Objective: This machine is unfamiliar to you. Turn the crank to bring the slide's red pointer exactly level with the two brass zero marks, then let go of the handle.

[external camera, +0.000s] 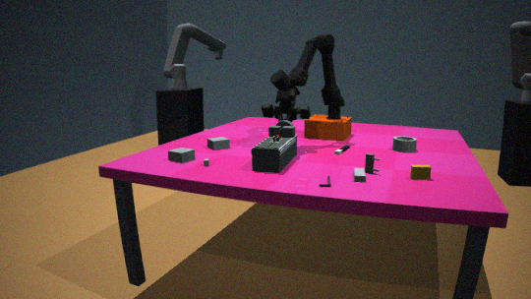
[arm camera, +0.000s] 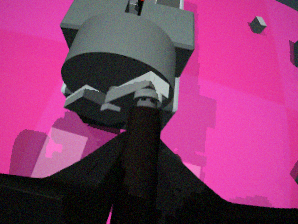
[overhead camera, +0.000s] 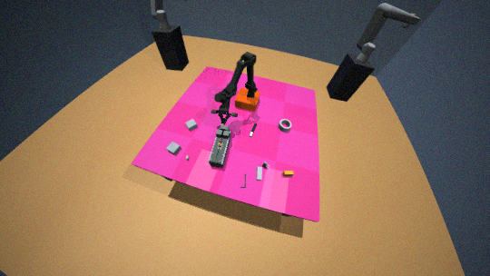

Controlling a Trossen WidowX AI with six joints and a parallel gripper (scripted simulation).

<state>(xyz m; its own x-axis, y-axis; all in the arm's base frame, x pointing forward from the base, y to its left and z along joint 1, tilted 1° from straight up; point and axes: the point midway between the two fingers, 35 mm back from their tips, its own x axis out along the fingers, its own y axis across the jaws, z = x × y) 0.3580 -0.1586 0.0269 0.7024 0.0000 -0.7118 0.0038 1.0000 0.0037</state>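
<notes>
My gripper tip is now 2 cm past the dark crank handle and 3 cm below it. The rest, counted from my gripper tip: small cube: 27 cm ahead, 20 cm to the right, 8 cm below; then black-and-white stick: 5 cm behind, 22 cm to the left, 8 cm below; then red pointer: 14 cm ahead, 2 cm to the left, 1 cm below.
</notes>
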